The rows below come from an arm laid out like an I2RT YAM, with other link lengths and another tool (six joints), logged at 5 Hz.
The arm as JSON. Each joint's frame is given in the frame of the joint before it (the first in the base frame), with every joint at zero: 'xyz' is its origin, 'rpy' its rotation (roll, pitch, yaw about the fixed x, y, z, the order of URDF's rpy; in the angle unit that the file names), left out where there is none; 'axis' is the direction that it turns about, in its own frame. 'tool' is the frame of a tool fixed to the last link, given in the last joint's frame.
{
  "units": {
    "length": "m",
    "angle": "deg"
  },
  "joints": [
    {
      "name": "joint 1",
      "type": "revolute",
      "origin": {
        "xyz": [
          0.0,
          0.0,
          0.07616
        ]
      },
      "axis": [
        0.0,
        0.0,
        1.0
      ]
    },
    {
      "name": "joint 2",
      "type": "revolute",
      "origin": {
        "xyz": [
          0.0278,
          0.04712,
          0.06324
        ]
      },
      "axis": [
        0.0,
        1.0,
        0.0
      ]
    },
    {
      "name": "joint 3",
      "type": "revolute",
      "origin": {
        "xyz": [
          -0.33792,
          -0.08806,
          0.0
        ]
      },
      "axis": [
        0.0,
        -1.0,
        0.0
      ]
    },
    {
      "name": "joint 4",
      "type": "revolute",
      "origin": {
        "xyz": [
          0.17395,
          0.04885,
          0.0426
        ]
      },
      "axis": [
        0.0,
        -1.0,
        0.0
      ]
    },
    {
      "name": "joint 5",
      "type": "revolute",
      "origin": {
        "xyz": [
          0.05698,
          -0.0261,
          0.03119
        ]
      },
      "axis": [
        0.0,
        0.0,
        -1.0
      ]
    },
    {
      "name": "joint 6",
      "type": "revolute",
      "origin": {
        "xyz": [
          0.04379,
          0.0,
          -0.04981
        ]
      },
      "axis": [
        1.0,
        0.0,
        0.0
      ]
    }
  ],
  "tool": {
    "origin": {
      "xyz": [
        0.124,
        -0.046,
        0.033
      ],
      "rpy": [
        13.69,
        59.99,
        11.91
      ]
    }
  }
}
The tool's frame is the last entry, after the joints.
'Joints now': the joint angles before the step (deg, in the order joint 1, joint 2, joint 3, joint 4, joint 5, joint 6). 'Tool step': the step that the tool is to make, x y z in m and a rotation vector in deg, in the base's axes. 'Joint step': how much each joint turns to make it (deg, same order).
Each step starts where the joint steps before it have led.
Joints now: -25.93 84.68 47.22 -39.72 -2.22 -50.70
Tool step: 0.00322 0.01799 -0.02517 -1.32 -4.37 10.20
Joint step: -0.65 0.11 -12.00 15.91 -3.49 -10.33
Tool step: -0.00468 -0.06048 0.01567 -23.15 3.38 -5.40
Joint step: 2.83 -0.02 -0.88 7.74 23.84 0.01
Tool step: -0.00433 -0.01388 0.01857 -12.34 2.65 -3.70
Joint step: 7.17 0.02 -0.01 -0.67 15.78 5.60
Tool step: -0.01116 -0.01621 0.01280 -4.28 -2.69 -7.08
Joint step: -0.02 0.00 0.00 -0.10 5.81 6.52
